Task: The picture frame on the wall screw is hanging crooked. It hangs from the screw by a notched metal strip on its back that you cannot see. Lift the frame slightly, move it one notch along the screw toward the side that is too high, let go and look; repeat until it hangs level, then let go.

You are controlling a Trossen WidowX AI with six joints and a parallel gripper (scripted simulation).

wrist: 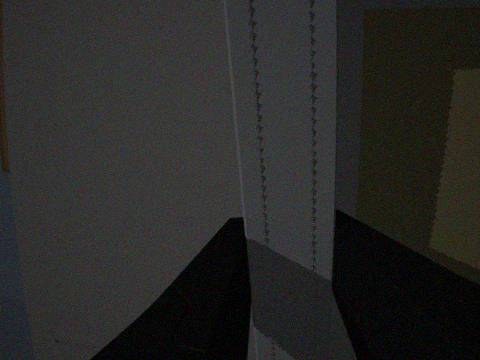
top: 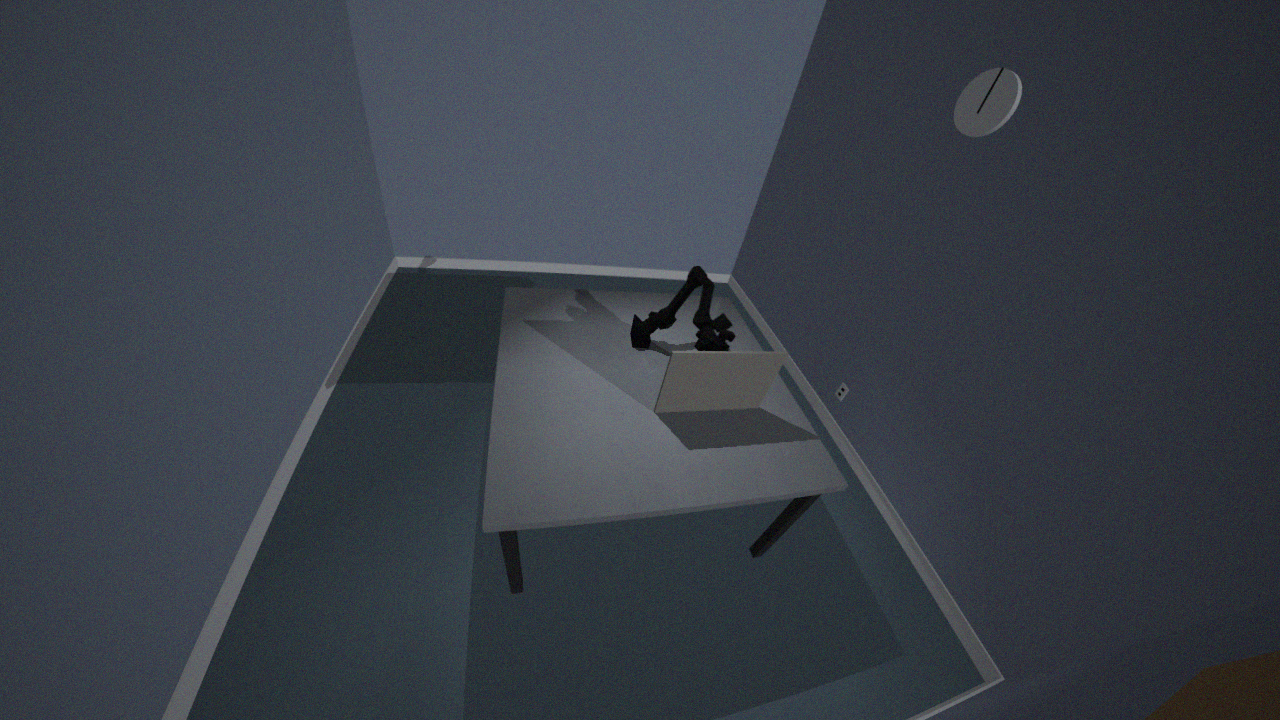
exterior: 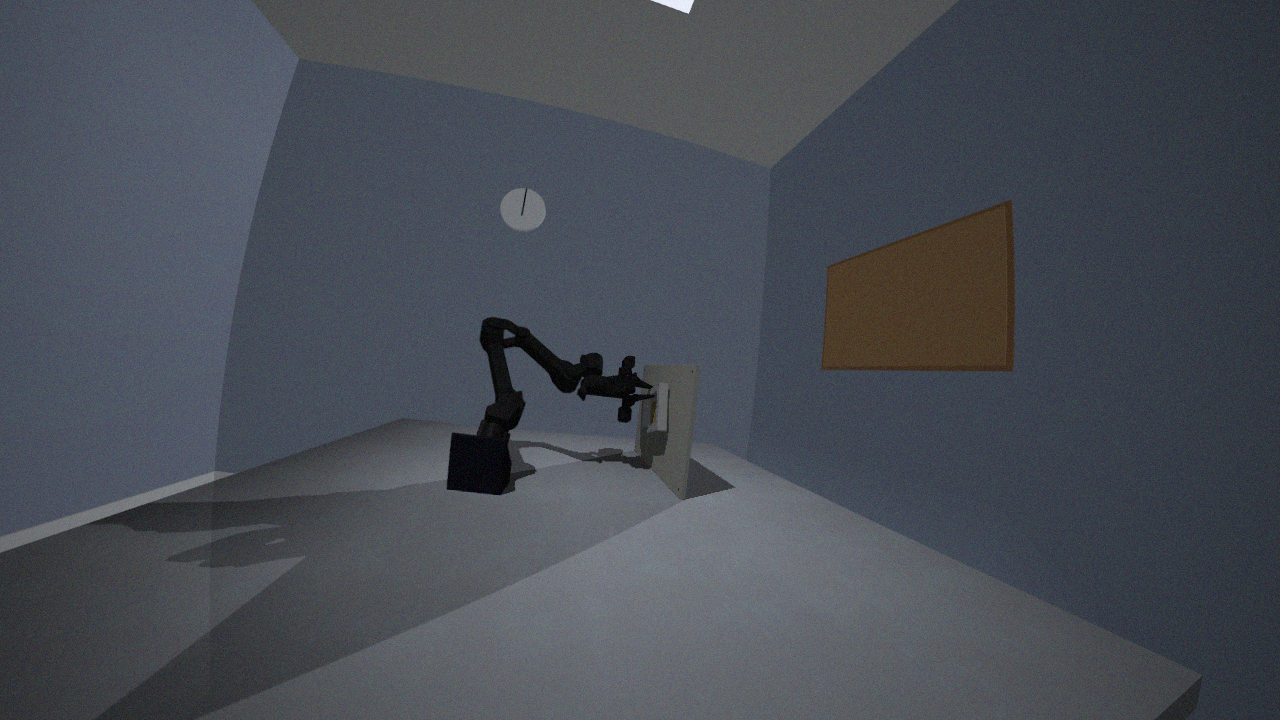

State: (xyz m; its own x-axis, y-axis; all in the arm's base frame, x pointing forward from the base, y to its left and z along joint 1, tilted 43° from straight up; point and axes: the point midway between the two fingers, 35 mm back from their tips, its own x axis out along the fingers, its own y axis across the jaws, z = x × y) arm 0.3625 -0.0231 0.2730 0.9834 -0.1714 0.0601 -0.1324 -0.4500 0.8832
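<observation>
Now: gripper tip 10 mm to the left of the picture frame and 50 mm above it. Round my gripper tip: wall panel 20 mm ahead, 70 mm below.
</observation>
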